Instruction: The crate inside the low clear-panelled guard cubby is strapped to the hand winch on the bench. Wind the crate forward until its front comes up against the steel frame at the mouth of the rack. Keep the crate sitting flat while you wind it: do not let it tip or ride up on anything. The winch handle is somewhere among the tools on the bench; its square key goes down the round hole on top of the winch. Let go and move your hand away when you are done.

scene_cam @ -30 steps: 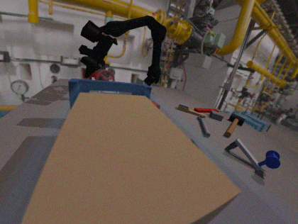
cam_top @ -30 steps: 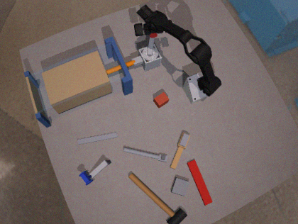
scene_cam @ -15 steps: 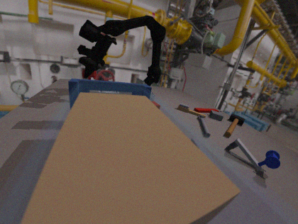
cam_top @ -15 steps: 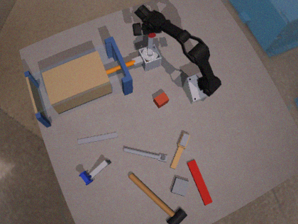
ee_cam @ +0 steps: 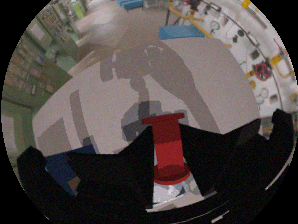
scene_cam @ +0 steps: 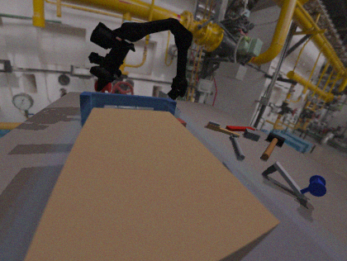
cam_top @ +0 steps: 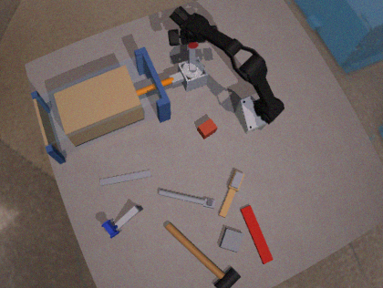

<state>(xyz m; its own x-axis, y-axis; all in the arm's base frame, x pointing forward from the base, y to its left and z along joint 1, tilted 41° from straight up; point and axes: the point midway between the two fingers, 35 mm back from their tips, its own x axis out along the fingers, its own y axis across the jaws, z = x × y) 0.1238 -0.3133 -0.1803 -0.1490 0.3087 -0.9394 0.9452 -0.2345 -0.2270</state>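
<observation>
Right now my gripper tip is 5 cm to the right of the red-knobbed crank, 3 cm above it and 2 cm short of it. Round my gripper tip: blue steel frame 21 cm ahead, 10 cm to the left, 3 cm below; then red knob 2 cm to the left, 1 cm ahead; then grey winch 10 cm to the left, 10 cm below, 3 cm ahead.
</observation>
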